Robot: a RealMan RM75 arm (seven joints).
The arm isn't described. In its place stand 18 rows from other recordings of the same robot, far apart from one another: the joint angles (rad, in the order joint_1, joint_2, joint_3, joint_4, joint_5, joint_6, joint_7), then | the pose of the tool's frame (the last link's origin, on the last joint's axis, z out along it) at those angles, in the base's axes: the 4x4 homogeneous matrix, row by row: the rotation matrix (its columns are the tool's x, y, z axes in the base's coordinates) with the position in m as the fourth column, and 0 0 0 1 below.
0.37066, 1.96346, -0.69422, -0.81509, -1.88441, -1.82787, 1.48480 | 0.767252, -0.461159, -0.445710, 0.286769; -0.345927, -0.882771, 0.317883, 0.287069; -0.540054, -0.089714, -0.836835, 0.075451; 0, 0, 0, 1
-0.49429, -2.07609, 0.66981, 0.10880, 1.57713, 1.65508, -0.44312 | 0.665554, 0.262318, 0.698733, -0.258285; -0.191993, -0.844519, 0.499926, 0.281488; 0.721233, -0.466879, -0.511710, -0.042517; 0, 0, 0, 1
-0.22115, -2.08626, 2.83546, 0.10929, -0.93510, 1.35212, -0.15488 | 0.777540, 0.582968, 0.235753, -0.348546; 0.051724, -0.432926, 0.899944, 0.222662; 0.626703, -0.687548, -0.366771, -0.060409; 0, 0, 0, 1
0.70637, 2.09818, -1.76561, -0.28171, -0.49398, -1.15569, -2.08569 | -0.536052, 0.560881, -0.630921, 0.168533; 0.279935, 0.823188, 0.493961, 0.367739; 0.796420, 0.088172, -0.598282, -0.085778; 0, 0, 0, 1
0.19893, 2.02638, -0.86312, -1.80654, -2.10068, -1.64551, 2.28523 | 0.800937, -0.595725, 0.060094, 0.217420; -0.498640, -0.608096, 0.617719, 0.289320; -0.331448, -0.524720, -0.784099, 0.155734; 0, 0, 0, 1
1.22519, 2.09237, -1.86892, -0.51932, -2.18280, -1.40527, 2.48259 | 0.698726, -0.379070, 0.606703, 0.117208; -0.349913, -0.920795, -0.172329, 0.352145; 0.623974, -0.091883, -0.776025, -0.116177; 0, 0, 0, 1
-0.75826, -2.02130, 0.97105, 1.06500, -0.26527, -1.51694, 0.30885 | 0.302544, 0.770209, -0.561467, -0.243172; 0.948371, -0.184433, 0.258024, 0.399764; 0.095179, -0.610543, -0.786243, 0.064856; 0, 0, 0, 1
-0.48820, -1.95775, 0.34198, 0.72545, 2.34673, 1.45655, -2.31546 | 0.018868, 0.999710, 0.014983, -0.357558; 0.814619, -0.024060, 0.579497, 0.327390; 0.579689, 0.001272, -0.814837, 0.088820; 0, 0, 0, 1
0.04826, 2.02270, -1.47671, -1.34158, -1.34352, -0.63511, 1.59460 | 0.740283, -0.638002, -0.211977, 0.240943; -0.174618, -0.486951, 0.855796, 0.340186; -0.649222, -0.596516, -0.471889, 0.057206; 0, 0, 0, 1
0.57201, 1.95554, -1.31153, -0.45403, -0.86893, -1.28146, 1.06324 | 0.592076, -0.492548, -0.637842, 0.214005; -0.026152, -0.802810, 0.595661, 0.388567; -0.805458, -0.335996, -0.488206, 0.025170; 0, 0, 0, 1
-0.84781, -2.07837, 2.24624, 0.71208, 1.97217, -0.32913, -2.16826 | 0.965453, 0.021992, 0.259647, -0.094664; -0.211163, -0.517801, 0.829031, 0.430894; 0.152678, -0.855219, -0.495268, -0.107496; 0, 0, 0, 1
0.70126, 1.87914, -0.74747, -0.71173, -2.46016, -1.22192, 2.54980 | 0.255527, -0.933774, 0.250543, 0.301379; -0.867026, -0.106671, 0.486710, 0.416155; -0.427751, -0.341595, -0.836864, 0.089892; 0, 0, 0, 1
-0.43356, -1.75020, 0.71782, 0.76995, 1.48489, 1.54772, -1.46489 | 0.747067, 0.468305, 0.471786, -0.272708; 0.047690, -0.745649, 0.664630, 0.359357; 0.663036, -0.474023, -0.579383, 0.192826; 0, 0, 0, 1
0.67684, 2.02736, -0.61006, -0.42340, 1.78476, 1.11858, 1.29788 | -0.429163, 0.795526, -0.427735, 0.244838; 0.135281, 0.524835, 0.840385, 0.430628; 0.893039, 0.302798, -0.332860, 0.058774; 0, 0, 0, 1
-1.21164, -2.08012, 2.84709, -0.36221, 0.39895, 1.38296, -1.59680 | 0.884420, 0.446773, -0.134889, -0.190670; 0.446322, -0.894177, -0.035270, 0.389590; -0.136372, -0.029010, -0.990233, -0.060495; 0, 0, 0, 1
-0.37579, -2.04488, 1.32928, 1.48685, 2.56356, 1.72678, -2.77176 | 0.425368, 0.780139, -0.458742, -0.239187; 0.895070, -0.437599, 0.085769, 0.299086; -0.133834, -0.447090, -0.884420, 0.032765; 0, 0, 0, 1
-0.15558, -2.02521, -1.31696, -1.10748, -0.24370, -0.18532, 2.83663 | 0.593731, 0.804493, -0.016545, -0.264301; 0.251066, -0.165678, 0.953686, 0.362476; 0.764493, -0.570387, -0.300349, 0.001299; 0, 0, 0, 1
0.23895, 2.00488, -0.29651, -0.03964, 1.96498, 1.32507, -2.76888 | 0.709922, -0.704133, 0.014427, 0.415378; -0.011718, 0.008673, 0.999894, 0.247169; -0.704183, -0.710016, -0.002094, 0.051499; 0, 0, 0, 1
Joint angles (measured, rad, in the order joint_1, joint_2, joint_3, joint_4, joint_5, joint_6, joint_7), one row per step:
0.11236, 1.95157, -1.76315, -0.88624, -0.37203, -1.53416, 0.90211
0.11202, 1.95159, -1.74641, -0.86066, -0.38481, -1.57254, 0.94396
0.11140, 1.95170, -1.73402, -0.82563, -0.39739, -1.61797, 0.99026
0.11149, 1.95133, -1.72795, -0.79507, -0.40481, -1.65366, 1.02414
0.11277, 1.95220, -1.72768, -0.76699, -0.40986, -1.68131, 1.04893
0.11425, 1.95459, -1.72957, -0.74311, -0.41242, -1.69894, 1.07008
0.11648, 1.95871, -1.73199, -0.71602, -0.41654, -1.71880, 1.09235
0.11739, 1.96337, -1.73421, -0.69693, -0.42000, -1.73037, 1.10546
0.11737, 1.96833, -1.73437, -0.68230, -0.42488, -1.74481, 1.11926
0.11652, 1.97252, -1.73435, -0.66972, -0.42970, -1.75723, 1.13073
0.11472, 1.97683, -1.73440, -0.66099, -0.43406, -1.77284, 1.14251
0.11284, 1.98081, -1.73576, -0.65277, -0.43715, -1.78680, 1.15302
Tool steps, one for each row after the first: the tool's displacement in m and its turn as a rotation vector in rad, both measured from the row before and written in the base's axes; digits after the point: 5 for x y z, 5 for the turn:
0.00474, -0.00364, 0.00177, -0.03547, 0.01961, 0.00231
0.00607, -0.00527, 0.00043, -0.04721, 0.02250, 0.00043
0.00502, -0.00446, -0.00018, -0.03844, 0.01750, -0.00113
0.00394, -0.00382, -0.00151, -0.03402, 0.01360, -0.00219
0.00310, -0.00271, -0.00215, -0.03031, 0.01198, -0.00675
0.00301, -0.00316, -0.00294, -0.03397, 0.01348, -0.00644
0.00198, -0.00230, -0.00279, -0.02273, 0.00875, -0.00650
0.00109, -0.00262, -0.00212, -0.02071, 0.01092, -0.00119
0.00112, -0.00249, -0.00183, -0.01773, 0.00883, -0.00159
0.00028, -0.00292, -0.00131, -0.01634, 0.01178, 0.00356
0.00027, -0.00278, -0.00135, -0.01549, 0.01102, 0.00277

